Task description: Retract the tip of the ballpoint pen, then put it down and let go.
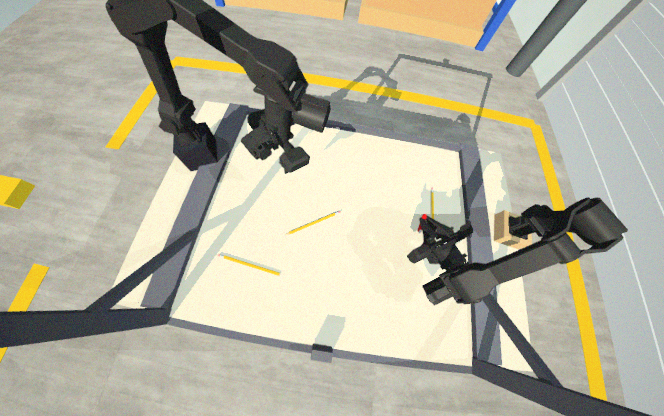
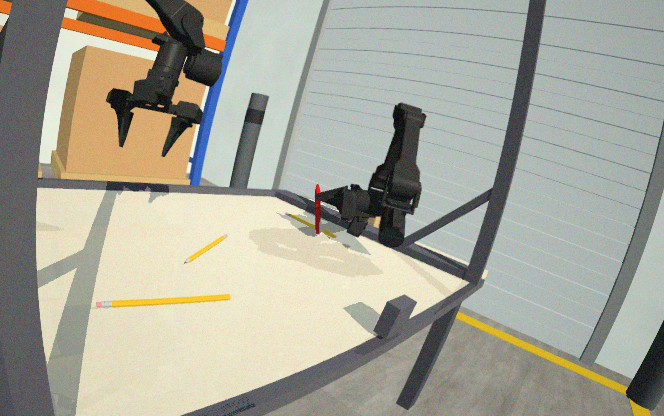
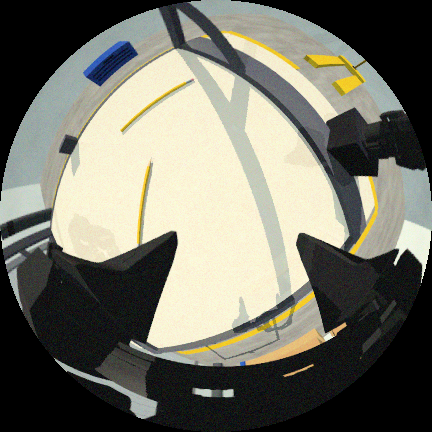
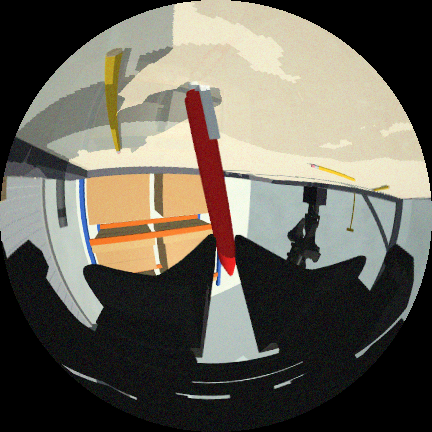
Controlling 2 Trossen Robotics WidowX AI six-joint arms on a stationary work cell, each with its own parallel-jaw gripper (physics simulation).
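Places are measured from the left arm's base along level axes (x right, y ahead, z up), in centimetres.
Where they show: left gripper, fingertip midpoint: (image 1: 277, 161) (image 2: 141, 151) (image 3: 240, 238) (image 4: 308, 219); right gripper, fingertip midpoint: (image 1: 422, 216) (image 2: 315, 195) (image 4: 224, 240); left arm's base, link origin: (image 1: 189, 136) (image 3: 368, 140); right arm's base, link origin: (image 1: 517, 228).
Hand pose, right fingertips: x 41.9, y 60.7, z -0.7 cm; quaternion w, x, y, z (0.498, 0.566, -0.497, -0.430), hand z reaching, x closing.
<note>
Each offset is from my right fingertips to the top centre of the thing. Level surfaces: height alone.
The red ballpoint pen @[dz +3.3, dx +1.2, dy +0.9 cm] (image 1: 424, 218) (image 2: 317, 212) (image 4: 206, 160) stands about upright over the table @[dz -9.9 cm] (image 1: 370, 320) (image 2: 280, 320), tip end up, its end with the grey clip down at or just above the surface; contact cannot be told. My right gripper (image 1: 424, 223) (image 2: 318, 196) (image 4: 224, 240) is shut on the pen near its red tip cone. The fine writing point and the push button cannot be made out. My left gripper (image 1: 278, 155) (image 2: 143, 151) (image 3: 240, 238) is open and empty, high above the table and far from the pen.
A yellow pencil @[dz -9.2, dx -2.6, dy +10.0 cm] (image 1: 432, 202) (image 2: 301, 220) (image 4: 114, 90) lies close beside the pen. Two others, one pencil @[dz -9.0, dx -8.9, dy -29.6 cm] (image 1: 313, 222) (image 2: 205, 249) (image 3: 144, 195) and another pencil @[dz -9.2, dx -1.2, dy -50.4 cm] (image 1: 251, 264) (image 2: 170, 300) (image 3: 156, 101), lie farther left. A dark frame rail (image 1: 465, 175) edges the table behind the right gripper.
</note>
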